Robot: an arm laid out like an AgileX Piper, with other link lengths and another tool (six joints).
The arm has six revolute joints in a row. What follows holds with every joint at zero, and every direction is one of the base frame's. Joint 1 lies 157.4 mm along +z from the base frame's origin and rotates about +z. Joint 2 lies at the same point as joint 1 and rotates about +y. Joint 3 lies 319.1 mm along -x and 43.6 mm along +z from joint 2 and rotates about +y. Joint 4 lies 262.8 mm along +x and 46.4 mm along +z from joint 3 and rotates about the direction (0.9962, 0, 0.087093). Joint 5 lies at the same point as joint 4 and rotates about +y. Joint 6 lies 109.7 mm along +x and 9.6 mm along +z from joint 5 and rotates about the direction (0.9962, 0, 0.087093). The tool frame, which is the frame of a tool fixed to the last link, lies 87.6 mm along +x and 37 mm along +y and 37.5 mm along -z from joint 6; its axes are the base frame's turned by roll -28.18, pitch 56.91 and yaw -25.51 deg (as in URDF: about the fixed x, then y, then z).
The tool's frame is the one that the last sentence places.
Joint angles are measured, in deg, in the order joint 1, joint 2, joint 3, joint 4, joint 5, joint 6. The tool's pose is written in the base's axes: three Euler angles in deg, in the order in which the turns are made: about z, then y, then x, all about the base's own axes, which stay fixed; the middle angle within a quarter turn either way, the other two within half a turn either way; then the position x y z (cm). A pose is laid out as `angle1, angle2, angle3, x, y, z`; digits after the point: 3 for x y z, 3 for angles.
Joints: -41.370, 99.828, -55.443, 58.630, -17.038, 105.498
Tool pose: 28.801, 6.178, 136.565, 33.066, -38.458, 26.811
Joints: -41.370, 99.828, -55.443, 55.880, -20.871, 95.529
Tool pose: 19.666, 3.107, 128.288, 33.650, -38.428, 28.095
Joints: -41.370, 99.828, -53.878, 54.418, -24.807, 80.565
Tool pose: 5.718, -0.426, 119.356, 34.067, -37.784, 27.867
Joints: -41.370, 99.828, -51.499, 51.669, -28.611, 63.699
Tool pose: -12.098, -1.549, 109.296, 34.516, -36.642, 26.587
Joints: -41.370, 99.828, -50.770, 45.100, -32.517, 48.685
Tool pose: -29.259, 2.323, 97.146, 35.591, -35.567, 26.347
